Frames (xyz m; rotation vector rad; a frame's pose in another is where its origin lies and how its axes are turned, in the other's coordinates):
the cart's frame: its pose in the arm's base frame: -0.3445 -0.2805 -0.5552 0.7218 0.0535 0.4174
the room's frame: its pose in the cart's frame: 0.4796 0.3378 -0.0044 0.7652 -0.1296 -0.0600
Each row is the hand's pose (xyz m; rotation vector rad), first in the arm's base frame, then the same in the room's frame.
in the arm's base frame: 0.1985 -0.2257 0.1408 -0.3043 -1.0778 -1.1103
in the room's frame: 0.1649 0.3868 0.4382 -1.6051 -1.8534 -0.3419
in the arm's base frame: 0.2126 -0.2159 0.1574 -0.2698 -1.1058 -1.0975
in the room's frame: 0.1826 0.4022 0.4335 -1.5706 -1.8623 -0.3046
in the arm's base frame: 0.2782 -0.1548 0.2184 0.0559 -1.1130 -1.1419
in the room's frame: 0.2674 0.4581 0.3957 -1.2291 -1.8652 -0.3012
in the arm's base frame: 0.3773 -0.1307 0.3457 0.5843 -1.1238 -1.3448
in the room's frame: 0.3815 0.5741 0.4070 -0.6230 -1.9487 -0.3750
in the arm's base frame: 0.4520 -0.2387 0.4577 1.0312 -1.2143 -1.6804
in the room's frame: 0.4367 0.6712 0.5386 -0.0109 -2.1476 -0.4573
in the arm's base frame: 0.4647 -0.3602 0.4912 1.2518 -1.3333 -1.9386
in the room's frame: 0.4210 0.6970 0.6616 0.3709 -2.3195 -0.4841
